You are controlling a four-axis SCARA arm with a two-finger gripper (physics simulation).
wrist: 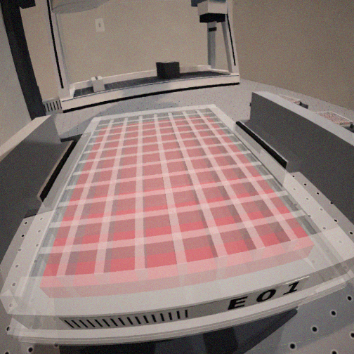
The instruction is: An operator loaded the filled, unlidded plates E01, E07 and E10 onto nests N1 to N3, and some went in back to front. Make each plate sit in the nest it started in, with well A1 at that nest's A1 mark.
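Note:
Plate E01 [165,175], clear with a grid of red-filled wells, fills the middle of the wrist view. Its barcode and the label E01 face me on the near short side. My gripper [155,118] is shut on it, with one dark pad along each long side. The plate appears held above the perforated table. A dark shape shows under its near edge; I cannot tell what it is. Two more plates with reddish wells, one of them a plate [333,118] at the far right, show partly behind the right finger; their labels cannot be read. No A1 mark shows.
A white gantry frame [162,90] with a dark deck stands at the back, with a black box [168,70] on it. The perforated table [327,316] shows on both sides of the plate. A beige wall [135,35] is behind.

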